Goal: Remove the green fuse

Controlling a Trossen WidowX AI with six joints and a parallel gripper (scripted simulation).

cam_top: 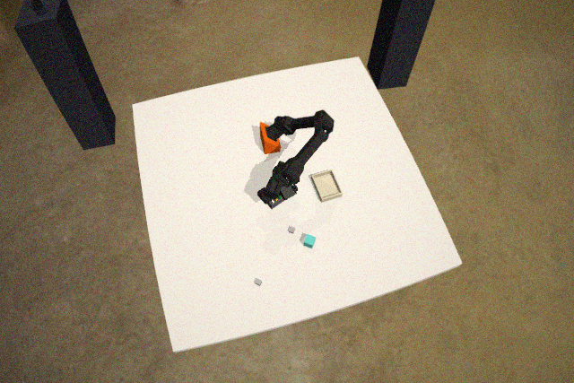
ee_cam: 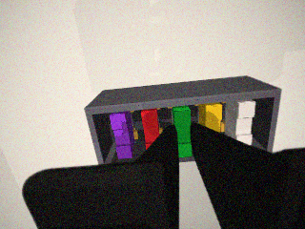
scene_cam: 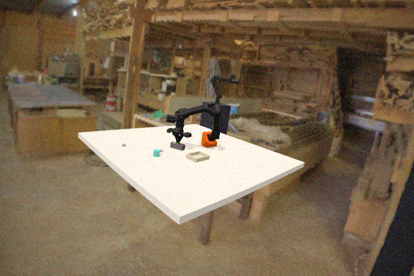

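Now: gripper tip 23 cm to the right of the beige tray, 4 cm above it and 2 cm past it. Also, from my gripper tip: green fuse (1 cm below).
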